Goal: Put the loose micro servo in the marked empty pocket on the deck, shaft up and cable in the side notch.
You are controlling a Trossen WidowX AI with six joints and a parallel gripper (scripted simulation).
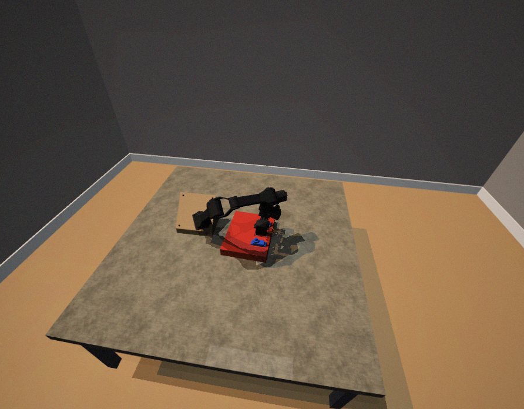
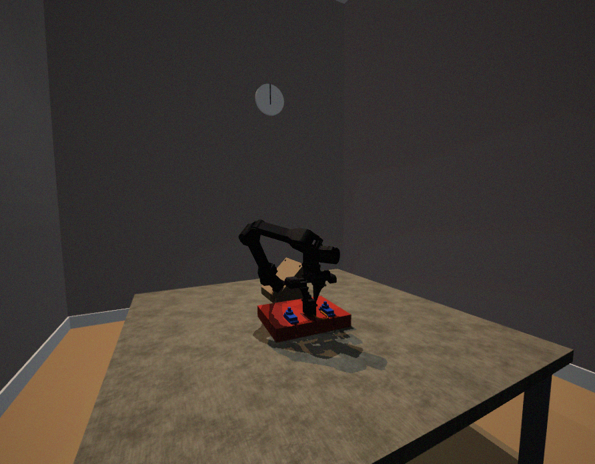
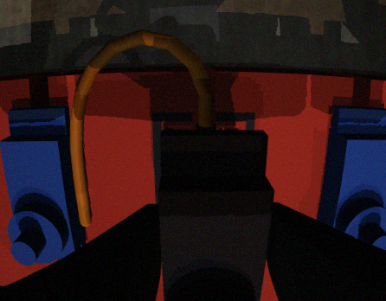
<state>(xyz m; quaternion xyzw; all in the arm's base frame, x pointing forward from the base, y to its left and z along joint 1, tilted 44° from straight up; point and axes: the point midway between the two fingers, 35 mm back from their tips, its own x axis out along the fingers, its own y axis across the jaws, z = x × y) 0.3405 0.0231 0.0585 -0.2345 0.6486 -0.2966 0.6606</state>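
The red deck is 120 mm behind my gripper tip, 10 mm to the left of it and 80 mm below it.
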